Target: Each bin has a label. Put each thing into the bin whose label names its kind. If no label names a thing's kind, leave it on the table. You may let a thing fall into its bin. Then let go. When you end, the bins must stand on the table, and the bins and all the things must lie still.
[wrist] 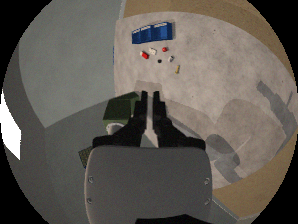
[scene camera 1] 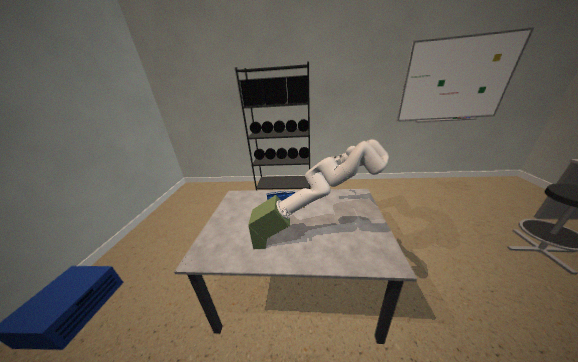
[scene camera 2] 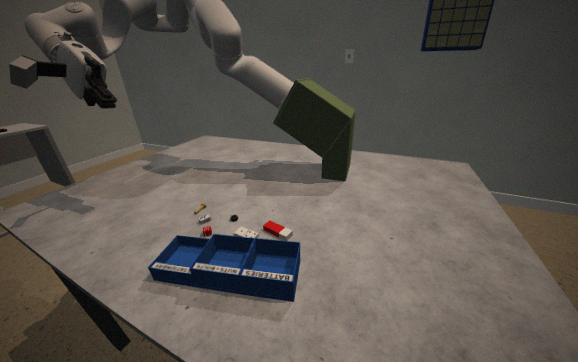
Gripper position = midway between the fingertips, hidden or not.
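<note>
Scene camera 2 shows the gripper (scene camera 2: 109, 104), and in the wrist view the gripper (wrist: 150, 99) can be seen as well.
</note>
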